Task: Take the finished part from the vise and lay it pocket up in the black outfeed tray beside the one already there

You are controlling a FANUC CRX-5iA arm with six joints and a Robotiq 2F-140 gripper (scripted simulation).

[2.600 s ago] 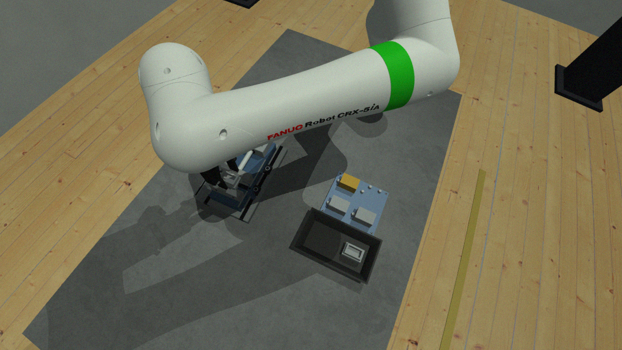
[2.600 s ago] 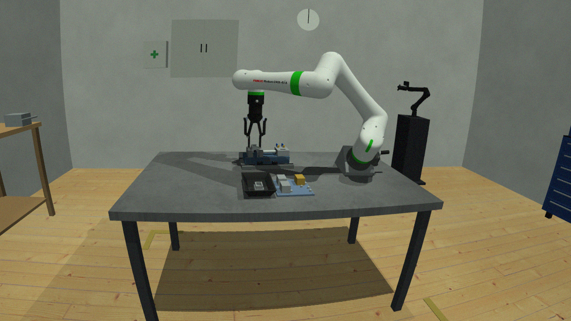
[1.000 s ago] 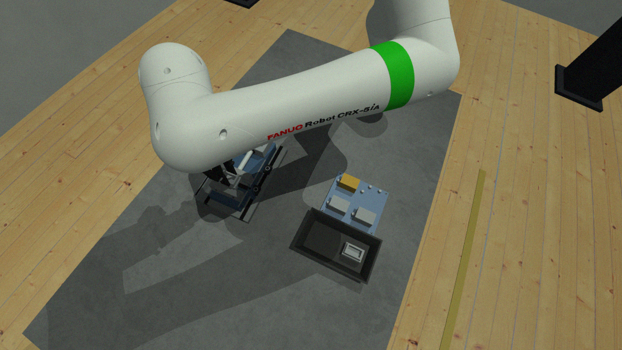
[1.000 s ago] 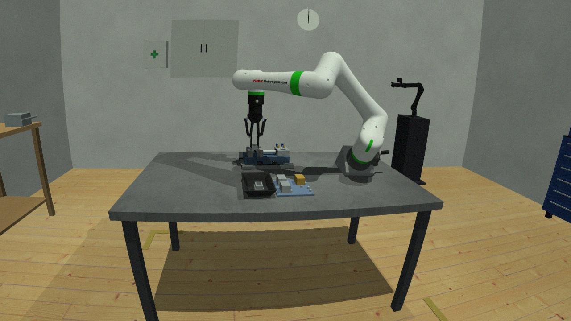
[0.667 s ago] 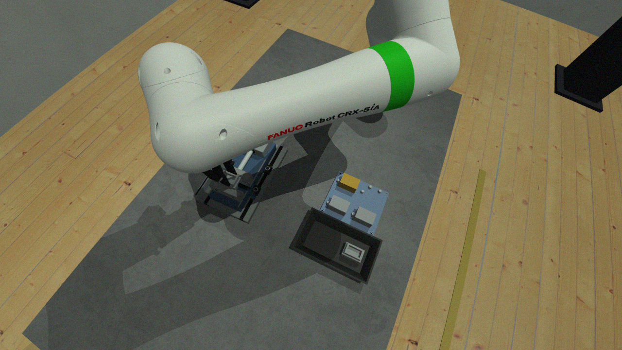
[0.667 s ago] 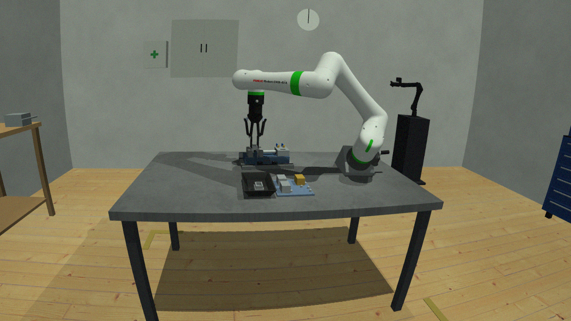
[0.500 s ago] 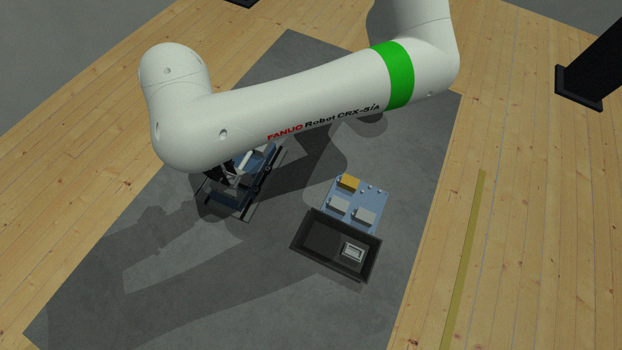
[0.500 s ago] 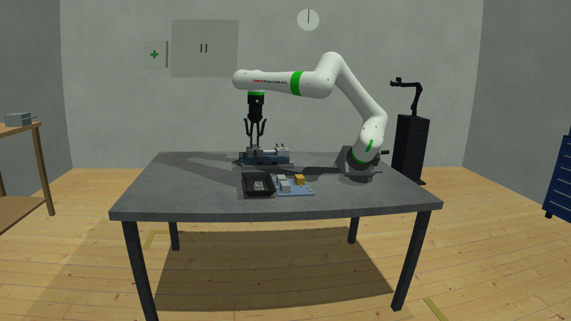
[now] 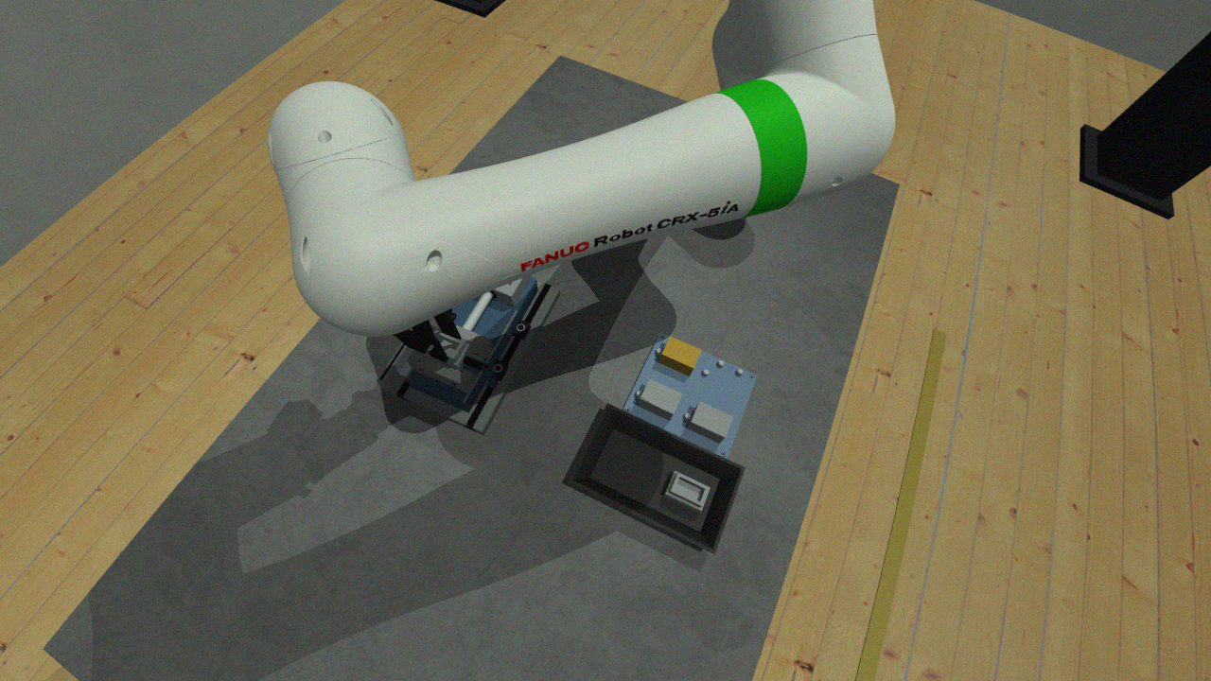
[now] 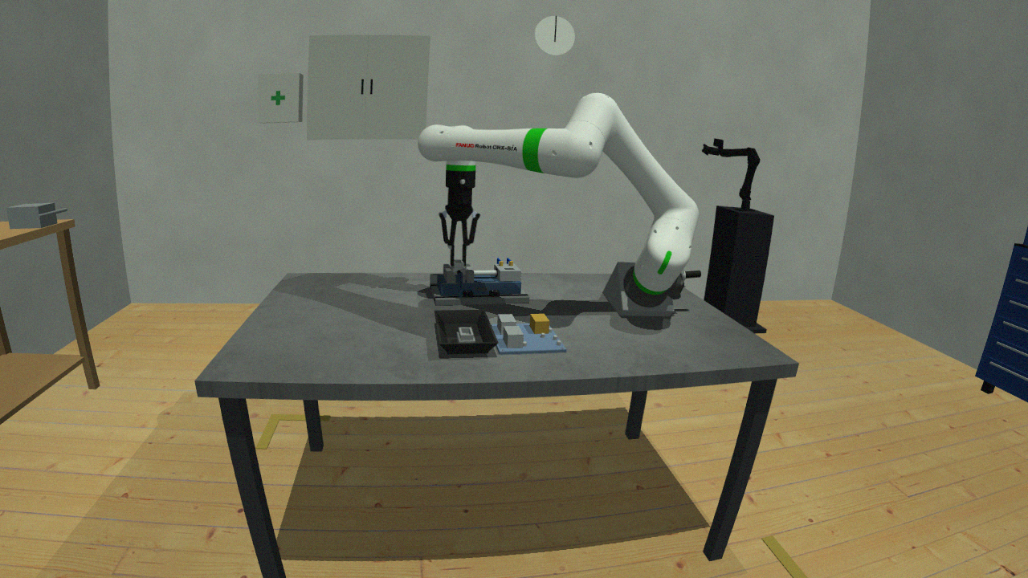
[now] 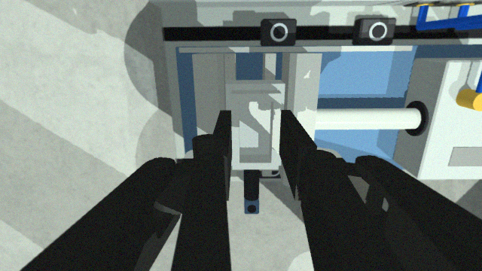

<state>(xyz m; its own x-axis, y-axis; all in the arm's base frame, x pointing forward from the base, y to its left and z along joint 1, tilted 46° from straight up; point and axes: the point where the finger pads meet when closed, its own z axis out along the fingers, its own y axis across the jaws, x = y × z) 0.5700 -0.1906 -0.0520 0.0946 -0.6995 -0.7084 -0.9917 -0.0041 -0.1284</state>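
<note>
Now: hand 9 cm past the white screw rod, 1 cm to the left of it and 6 cm above it. The rest, counted from my hand: blue fixture plate: 16 cm behind, 37 cm to the left, 13 cm below; yellow block: 21 cm behind, 32 cm to the left, 11 cm below; blue vise: 7 cm behind, 1 cm to the right, 10 cm below.
</note>
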